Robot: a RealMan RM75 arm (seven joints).
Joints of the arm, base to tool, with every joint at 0 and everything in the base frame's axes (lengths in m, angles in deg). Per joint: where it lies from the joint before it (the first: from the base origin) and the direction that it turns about. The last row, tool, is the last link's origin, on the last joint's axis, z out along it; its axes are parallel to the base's.
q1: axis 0 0 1 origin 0 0 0.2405
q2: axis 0 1 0 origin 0 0 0
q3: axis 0 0 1 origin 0 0 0.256
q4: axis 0 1 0 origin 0 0 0
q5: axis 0 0 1 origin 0 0 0.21
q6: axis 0 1 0 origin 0 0 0
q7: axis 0 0 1 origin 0 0 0.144
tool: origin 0 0 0
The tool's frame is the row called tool.
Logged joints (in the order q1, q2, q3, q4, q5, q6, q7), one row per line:
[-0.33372 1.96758 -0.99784 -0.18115 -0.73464 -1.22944 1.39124]
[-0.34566 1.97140 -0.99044 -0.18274 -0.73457 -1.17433 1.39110]
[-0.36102 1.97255 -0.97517 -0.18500 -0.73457 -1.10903 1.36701]
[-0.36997 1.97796 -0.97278 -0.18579 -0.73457 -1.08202 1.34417]
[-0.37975 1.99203 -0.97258 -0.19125 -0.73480 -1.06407 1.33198]
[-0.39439 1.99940 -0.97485 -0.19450 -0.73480 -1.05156 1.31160]
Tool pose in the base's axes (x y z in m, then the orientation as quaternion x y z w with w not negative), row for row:
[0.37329 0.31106 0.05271 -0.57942 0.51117 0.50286 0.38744]
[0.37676 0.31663 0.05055 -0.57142 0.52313 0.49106 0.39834]
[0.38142 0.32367 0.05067 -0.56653 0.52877 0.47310 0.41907]
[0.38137 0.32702 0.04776 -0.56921 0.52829 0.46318 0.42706]
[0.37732 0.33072 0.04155 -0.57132 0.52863 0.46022 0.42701]
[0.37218 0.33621 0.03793 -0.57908 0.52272 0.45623 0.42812]
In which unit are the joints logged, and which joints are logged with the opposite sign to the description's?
The joints are logged in radians. Opposite sign: q1.
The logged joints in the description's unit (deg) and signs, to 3 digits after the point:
[19.121 112.734 -57.172 -10.379 -42.092 -70.442 79.712]
[19.805 112.953 -56.748 -10.470 -42.088 -67.284 79.704]
[20.685 113.019 -55.873 -10.600 -42.088 -63.543 78.324]
[21.198 113.329 -55.736 -10.645 -42.088 -61.995 77.015]
[21.758 114.135 -55.725 -10.958 -42.101 -60.967 76.317]
[22.597 114.557 -55.855 -11.144 -42.101 -60.250 75.149]

